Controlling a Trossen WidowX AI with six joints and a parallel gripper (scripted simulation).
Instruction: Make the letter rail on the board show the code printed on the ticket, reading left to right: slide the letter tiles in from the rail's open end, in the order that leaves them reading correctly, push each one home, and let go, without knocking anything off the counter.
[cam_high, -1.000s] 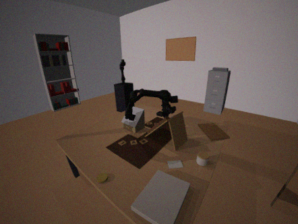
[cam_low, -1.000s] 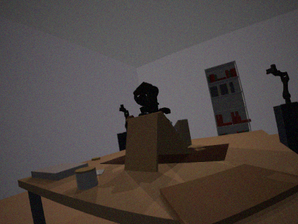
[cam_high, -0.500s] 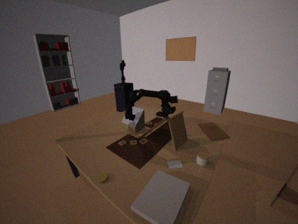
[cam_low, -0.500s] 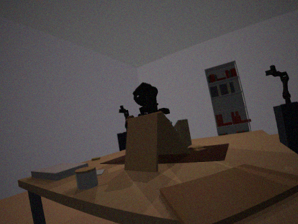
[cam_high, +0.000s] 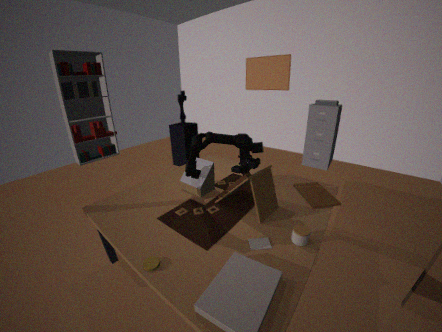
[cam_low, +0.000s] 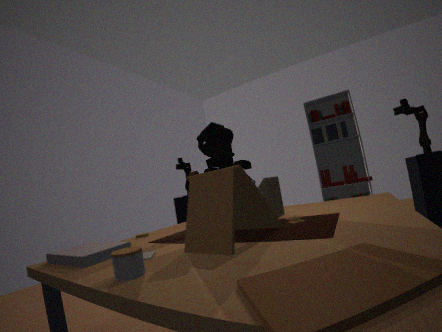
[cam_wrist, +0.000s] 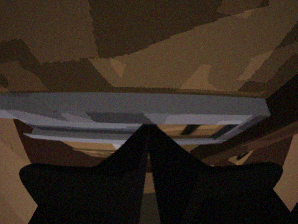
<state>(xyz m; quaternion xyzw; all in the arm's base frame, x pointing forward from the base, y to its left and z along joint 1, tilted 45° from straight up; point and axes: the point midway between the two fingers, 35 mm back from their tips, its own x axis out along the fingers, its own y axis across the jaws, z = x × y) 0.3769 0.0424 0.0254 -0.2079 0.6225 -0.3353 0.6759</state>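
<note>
My gripper tip is now 3 cm to the left of the tile marked t. Also, from my gripper tip: tile marked e (20 cm behind, 19 cm to the left, 17 cm below); then dark mat (18 cm below, 17 cm behind, 3 cm to the right); then white ticket (7 cm below, 6 cm behind, 2 cm to the left).
</note>
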